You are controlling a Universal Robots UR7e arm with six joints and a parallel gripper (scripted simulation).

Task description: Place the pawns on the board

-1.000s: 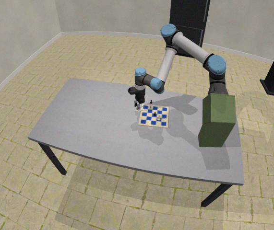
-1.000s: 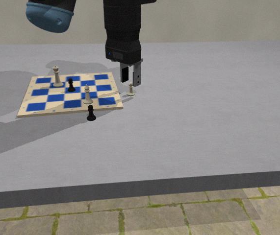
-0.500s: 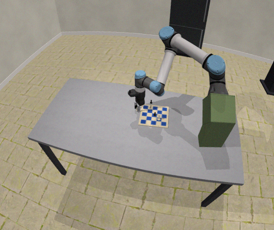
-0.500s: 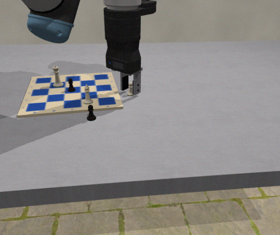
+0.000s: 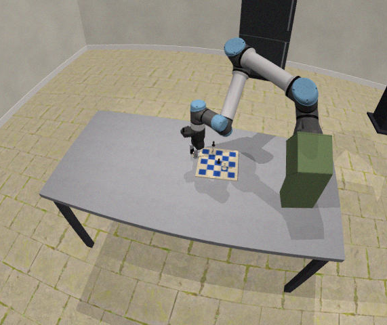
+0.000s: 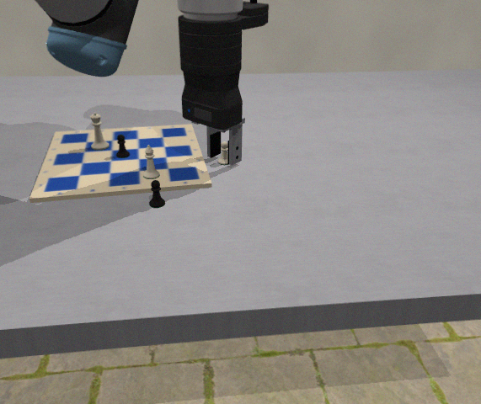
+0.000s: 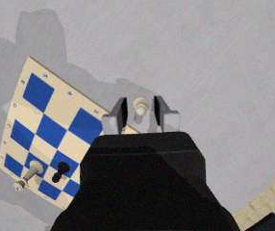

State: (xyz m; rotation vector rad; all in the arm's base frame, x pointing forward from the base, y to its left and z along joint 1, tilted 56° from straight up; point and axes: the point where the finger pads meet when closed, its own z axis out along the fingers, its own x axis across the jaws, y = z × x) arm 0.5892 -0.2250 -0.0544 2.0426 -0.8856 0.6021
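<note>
The white pawn lies 1 cm below my hand. Round my hand: white bishop: 10 cm behind, 4 cm to the right; white queen: 18 cm behind, 7 cm to the left, 1 cm above; cream chessboard: 14 cm behind, 4 cm to the left, 2 cm below.
</note>
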